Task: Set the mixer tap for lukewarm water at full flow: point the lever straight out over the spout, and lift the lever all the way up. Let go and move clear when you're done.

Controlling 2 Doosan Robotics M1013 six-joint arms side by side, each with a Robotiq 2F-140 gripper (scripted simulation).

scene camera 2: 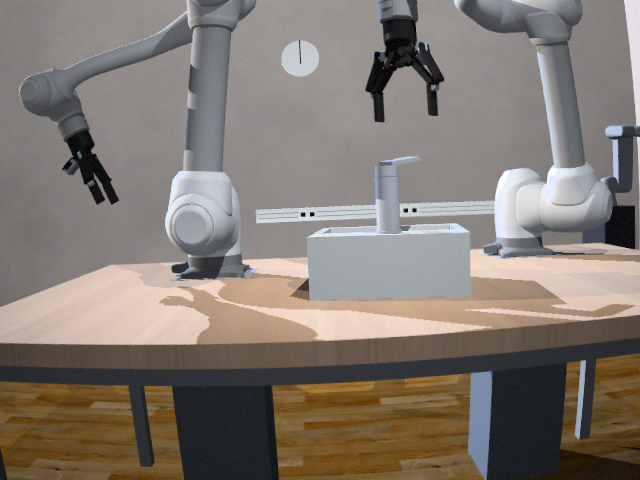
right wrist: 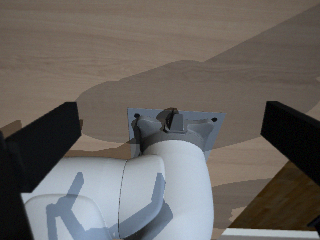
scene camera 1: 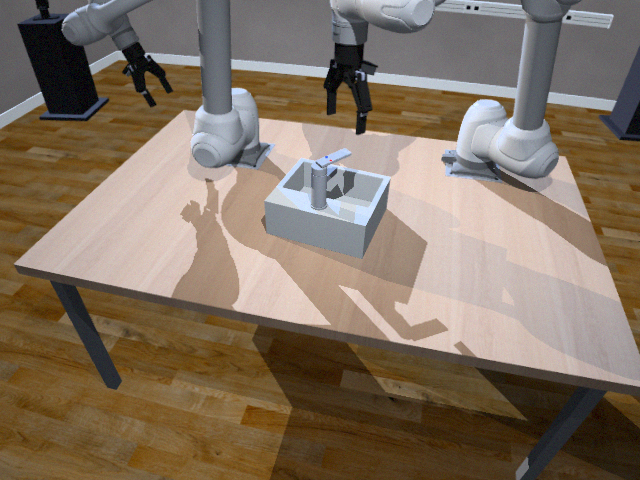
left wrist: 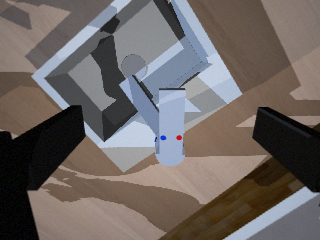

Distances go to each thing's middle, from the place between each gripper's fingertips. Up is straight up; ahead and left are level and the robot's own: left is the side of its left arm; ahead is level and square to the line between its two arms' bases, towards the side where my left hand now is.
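The flat lever [left wrist: 171,100] is 52 cm ahead of my right hand [scene camera 2: 108,202], 71 cm to the left of it and 5 cm above it. There's a grey sink [scene camera 2: 343,264] too, and that's 19 cm below my right hand, 43 cm ahead of it and 71 cm to the left of it.
As for my left hand [scene camera 2: 405,118], it's 100 mm above the flat lever, 40 mm short of it and 40 mm to the left of it. The grey sink is 350 mm below my left hand, 50 mm behind it and 30 mm to the right of it.
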